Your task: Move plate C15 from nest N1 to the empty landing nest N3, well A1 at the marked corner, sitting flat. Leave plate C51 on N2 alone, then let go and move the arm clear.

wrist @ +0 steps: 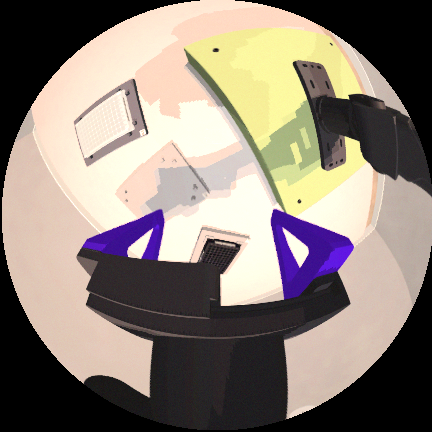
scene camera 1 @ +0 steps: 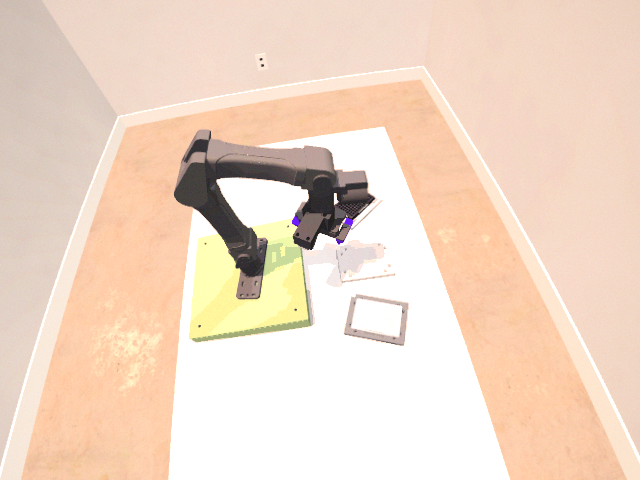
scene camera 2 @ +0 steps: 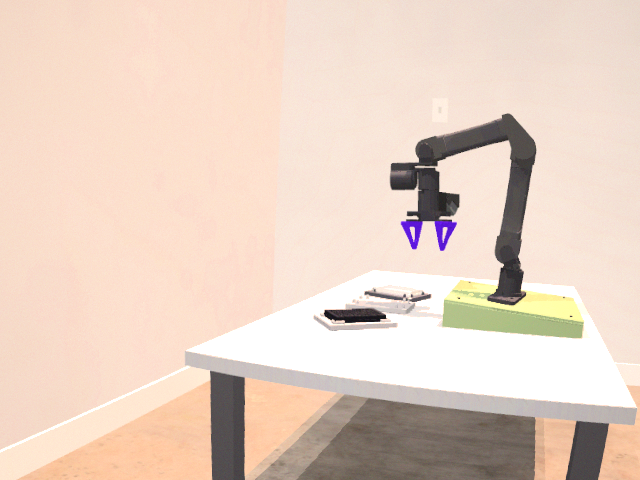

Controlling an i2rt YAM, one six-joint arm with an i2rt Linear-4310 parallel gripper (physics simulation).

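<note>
My gripper (scene camera 1: 317,231) (scene camera 2: 428,249) (wrist: 217,214), with purple fingers, is open and empty, high above the table. A black plate (scene camera 1: 354,206) (scene camera 2: 355,314) (wrist: 218,254) sits on a white nest (scene camera 2: 361,326) (wrist: 225,234); the arm partly hides it in scene camera 1 and the wrist view. A white plate (scene camera 1: 377,317) (scene camera 2: 397,290) (wrist: 105,125) sits on a grey nest (scene camera 1: 403,322) (wrist: 136,102). Between them is an empty pale nest (scene camera 1: 367,266) (scene camera 2: 382,305) (wrist: 150,185) with small corner posts. I cannot read any labels, so I cannot tell which plate is C15.
The arm stands on a yellow-green block (scene camera 1: 217,289) (scene camera 2: 511,322) (wrist: 240,75) beside the nests. All of this is on a white table (scene camera 1: 310,403) (scene camera 2: 413,361). The arm's shadow falls across the block and the empty nest. Walls stand beyond the table.
</note>
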